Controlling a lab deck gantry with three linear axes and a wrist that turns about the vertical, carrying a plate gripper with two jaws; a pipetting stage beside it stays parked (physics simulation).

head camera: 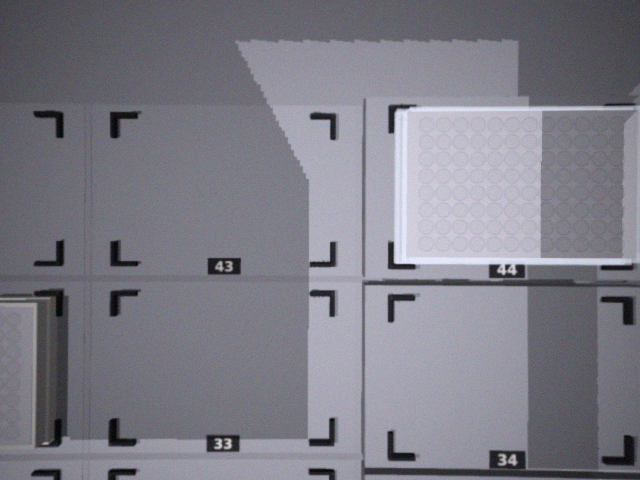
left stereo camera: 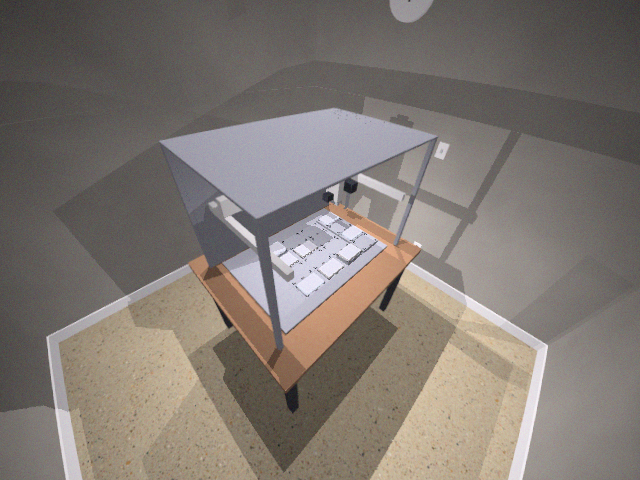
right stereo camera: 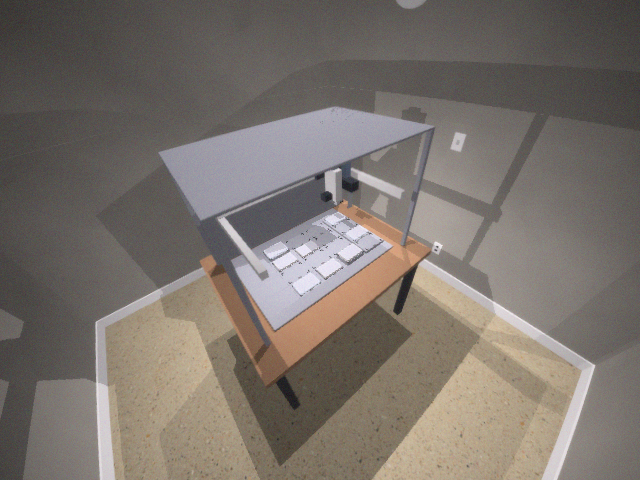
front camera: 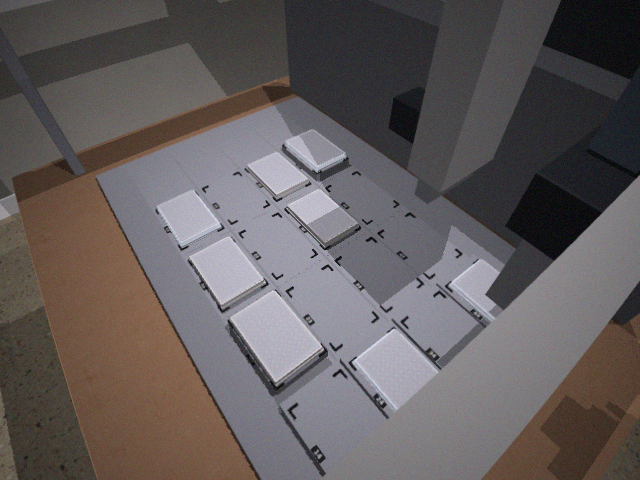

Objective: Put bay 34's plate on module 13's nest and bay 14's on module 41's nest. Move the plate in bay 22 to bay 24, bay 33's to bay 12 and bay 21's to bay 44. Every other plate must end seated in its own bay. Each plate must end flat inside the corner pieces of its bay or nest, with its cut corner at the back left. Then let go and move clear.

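Where they show: gripper, fingertip midpoint: (left stereo camera: 341,205) (right stereo camera: 345,204) (front camera: 519,284); robot's base, link origin: (left stereo camera: 307,296) (right stereo camera: 301,295) (front camera: 157,210).
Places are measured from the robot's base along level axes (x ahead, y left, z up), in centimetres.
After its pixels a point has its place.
Observation:
My gripper (left stereo camera: 342,204) {x 58.1, y 29.0, z 16.0 cm} (right stereo camera: 344,202) {x 58.1, y 29.0, z 16.0 cm} is at the deck's right back, above bay 44's area. Its black body and part of a jaw show in the front view; the jaw gap is unclear. A plate (front camera: 473,281) {x 51.6, y 35.4, z 2.9 cm} (head camera: 475,186) {x 53.2, y 36.3, z 2.9 cm} lies in bay 44, partly hidden behind the jaw in the front view. Plates sit on module 13's nest (front camera: 276,335) {x 39.7, y 4.1, z 3.3 cm}, module 41's nest (front camera: 320,147) {x 7.3, y 37.3, z 3.3 cm}, in bay 24 (front camera: 395,364) {x 53.5, y 15.1, z 2.9 cm} and in bay 12 (front camera: 227,271) {x 23.7, y 4.2, z 1.4 cm}. Bays 14, 34, 33, 22 and 21 hold no plate. Cut corners are not clear.
Other plates sit in bay 11 (front camera: 188,217) {x 7.4, y 4.1, z 1.4 cm}, bay 31 (front camera: 277,174) {x 7.3, y 25.3, z 1.4 cm} and bay 32 (front camera: 315,214) {x 22.2, y 24.6, z 1.4 cm}. The upright grey column (front camera: 454,98) {x 46.3, y 21.4, z 37.5 cm} is at the back. A pale beam (front camera: 516,372) {x 62.4, y 3.6, z 40.0 cm} crosses the front view's lower right. Posts hold up the hood (left stereo camera: 305,155) {x 5.3, y 8.0, z 69.1 cm} (right stereo camera: 305,149) {x 16.4, y 7.0, z 69.1 cm}.

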